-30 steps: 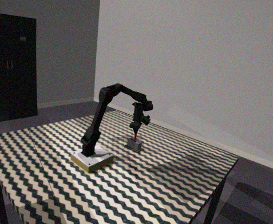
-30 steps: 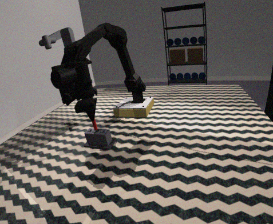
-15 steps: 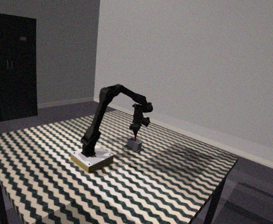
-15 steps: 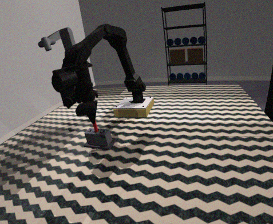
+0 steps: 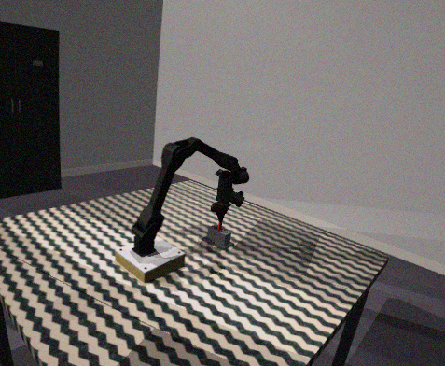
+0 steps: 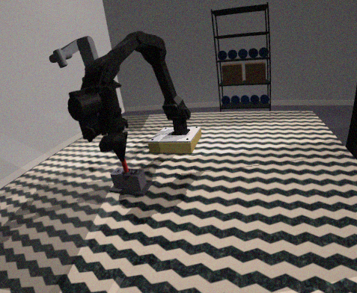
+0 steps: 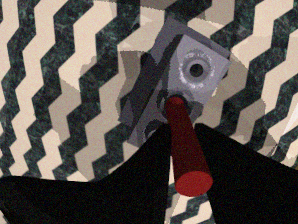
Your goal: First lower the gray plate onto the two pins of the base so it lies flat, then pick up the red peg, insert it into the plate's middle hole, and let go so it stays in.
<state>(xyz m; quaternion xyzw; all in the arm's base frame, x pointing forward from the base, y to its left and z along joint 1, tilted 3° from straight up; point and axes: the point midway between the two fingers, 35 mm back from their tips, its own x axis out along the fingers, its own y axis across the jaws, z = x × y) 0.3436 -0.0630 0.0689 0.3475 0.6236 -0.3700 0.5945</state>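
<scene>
My gripper tip is right at the red peg. The rest, counted from my gripper tip: base 90 mm below; gray plate 50 mm below.
</scene>
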